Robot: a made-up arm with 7 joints. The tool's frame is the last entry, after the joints.
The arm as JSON. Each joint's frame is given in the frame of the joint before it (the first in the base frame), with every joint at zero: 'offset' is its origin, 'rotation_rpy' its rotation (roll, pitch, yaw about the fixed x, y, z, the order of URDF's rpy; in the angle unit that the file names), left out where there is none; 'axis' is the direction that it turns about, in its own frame. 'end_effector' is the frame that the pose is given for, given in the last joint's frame.
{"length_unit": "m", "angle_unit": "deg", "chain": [
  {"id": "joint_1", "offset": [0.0, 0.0, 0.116], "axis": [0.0, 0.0, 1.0]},
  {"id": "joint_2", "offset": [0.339, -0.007, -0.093], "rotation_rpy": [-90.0, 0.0, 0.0], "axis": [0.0, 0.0, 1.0]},
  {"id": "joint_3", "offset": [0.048, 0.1, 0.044], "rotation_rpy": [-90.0, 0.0, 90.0], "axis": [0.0, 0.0, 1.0]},
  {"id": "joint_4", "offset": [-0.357, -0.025, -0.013], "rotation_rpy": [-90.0, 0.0, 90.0], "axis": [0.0, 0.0, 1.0]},
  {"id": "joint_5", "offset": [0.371, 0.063, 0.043], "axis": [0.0, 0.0, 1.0]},
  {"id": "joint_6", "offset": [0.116, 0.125, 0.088], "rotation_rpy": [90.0, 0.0, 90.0], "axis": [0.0, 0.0, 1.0]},
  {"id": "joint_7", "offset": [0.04, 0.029, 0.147], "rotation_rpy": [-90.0, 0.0, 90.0], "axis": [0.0, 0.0, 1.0]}
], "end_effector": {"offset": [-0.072, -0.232, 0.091], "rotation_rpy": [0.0, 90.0, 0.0]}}
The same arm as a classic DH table. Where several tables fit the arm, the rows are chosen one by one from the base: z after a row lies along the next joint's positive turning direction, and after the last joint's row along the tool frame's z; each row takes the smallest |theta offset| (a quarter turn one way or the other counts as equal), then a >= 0, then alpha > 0; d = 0 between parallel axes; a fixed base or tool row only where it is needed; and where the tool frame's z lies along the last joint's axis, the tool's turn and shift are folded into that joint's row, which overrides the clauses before.
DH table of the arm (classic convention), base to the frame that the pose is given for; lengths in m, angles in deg. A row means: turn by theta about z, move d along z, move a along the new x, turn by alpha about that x. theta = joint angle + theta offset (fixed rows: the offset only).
joint_1: a 0.3390  alpha -90.00  d 0.0230  theta offset 0.00
joint_2: a 0.1000  alpha -90.00  d 0.0370  theta offset 90.00
joint_3: a 0.0250  alpha 90.00  d -0.0610  theta offset -90.00
joint_4: a -0.3763  alpha 0.00  d 0.0000  theta offset 9.64
joint_5: a -0.1250  alpha -90.00  d 0.4880  theta offset 80.36
joint_6: a 0.0290  alpha -90.00  d 0.2630  theta offset -90.00
joint_7: a 0.2320  alpha -90.00  d 0.0510  theta offset -90.00
tool (fixed): a 0.0000  alpha 0.00  d -0.0720  theta offset 90.00

